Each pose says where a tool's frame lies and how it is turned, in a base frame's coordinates. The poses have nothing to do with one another.
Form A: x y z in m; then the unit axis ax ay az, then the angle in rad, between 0 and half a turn.
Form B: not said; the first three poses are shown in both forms.
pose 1, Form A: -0.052 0.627 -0.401 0.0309 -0.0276 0.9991 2.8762
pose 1, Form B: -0.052 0.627 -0.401 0.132 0.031 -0.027 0.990
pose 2, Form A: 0.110 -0.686 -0.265 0.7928 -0.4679 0.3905 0.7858
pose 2, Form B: 0.110 -0.686 -0.265 0.924 0.304 -0.179 0.150
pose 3, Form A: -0.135 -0.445 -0.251 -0.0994 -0.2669 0.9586 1.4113
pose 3, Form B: -0.135 -0.445 -0.251 0.761 -0.064 -0.173 0.622
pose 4, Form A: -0.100 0.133 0.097 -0.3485 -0.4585 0.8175 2.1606
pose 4, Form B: -0.100 0.133 0.097 0.471 -0.307 -0.404 0.721
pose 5, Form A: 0.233 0.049 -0.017 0.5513 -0.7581 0.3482 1.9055
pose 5, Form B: 0.233 0.049 -0.017 0.579 0.449 -0.618 0.284
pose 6, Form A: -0.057 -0.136 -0.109 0.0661 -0.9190 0.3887 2.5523
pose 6, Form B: -0.057 -0.136 -0.109 0.290 0.063 -0.879 0.372
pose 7, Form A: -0.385 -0.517 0.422 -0.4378 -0.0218 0.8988 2.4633
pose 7, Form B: -0.385 -0.517 0.422 0.333 -0.413 -0.021 0.848
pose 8, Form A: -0.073 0.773 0.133 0.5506 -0.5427 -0.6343 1.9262
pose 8, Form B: -0.073 0.773 0.133 0.571 0.452 -0.446 -0.521
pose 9, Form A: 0.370 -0.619 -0.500 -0.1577 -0.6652 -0.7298 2.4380
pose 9, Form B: 0.370 -0.619 -0.500 0.345 -0.148 -0.624 -0.685
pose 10, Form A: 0.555 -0.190 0.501 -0.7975 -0.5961 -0.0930 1.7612
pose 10, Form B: 0.555 -0.190 0.501 0.637 -0.615 -0.460 -0.072
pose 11, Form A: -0.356 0.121 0.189 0.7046 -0.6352 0.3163 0.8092
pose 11, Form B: -0.356 0.121 0.189 0.919 0.277 -0.250 0.125
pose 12, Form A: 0.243 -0.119 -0.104 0.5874 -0.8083 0.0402 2.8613
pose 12, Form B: 0.243 -0.119 -0.104 0.140 0.582 -0.800 0.040
